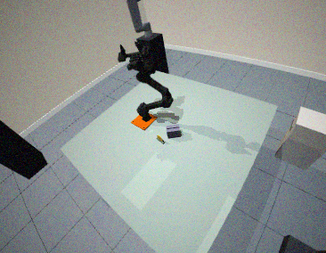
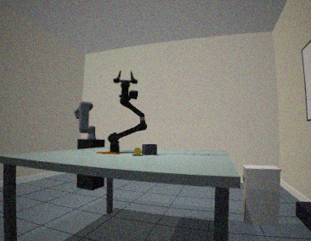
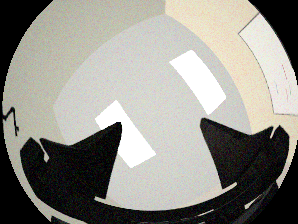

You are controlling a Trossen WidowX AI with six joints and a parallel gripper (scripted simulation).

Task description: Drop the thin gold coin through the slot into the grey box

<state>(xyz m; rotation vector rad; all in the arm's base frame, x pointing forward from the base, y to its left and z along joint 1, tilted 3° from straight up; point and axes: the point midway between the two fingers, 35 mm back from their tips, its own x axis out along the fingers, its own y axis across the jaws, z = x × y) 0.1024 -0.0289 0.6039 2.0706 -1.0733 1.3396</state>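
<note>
The gold coin lies 16 cm ahead of my gripper tip, 9 cm to the right of it and 62 cm below it.
</note>
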